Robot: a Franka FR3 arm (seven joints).
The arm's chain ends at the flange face. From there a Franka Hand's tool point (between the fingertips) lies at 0.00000 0.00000 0.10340 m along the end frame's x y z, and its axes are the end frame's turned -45 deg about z.
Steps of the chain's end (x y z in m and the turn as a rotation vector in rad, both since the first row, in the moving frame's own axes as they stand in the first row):
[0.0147 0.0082 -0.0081 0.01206 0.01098 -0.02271]
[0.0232 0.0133 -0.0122 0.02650 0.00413 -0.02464]
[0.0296 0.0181 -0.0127 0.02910 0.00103 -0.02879]
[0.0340 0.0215 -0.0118 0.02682 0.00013 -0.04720]
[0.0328 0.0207 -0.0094 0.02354 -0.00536 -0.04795]
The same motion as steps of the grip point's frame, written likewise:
[0.0063 0.0161 -0.0081 0.00076 0.01629 -0.02271]
[0.0092 0.0241 -0.0122 0.01582 0.02166 -0.02464]
[0.0103 0.0316 -0.0127 0.01985 0.02131 -0.02879]
[0.0108 0.0372 -0.0118 0.01887 0.01906 -0.04720]
[0.0098 0.0357 -0.0094 0.02044 0.01286 -0.04795]

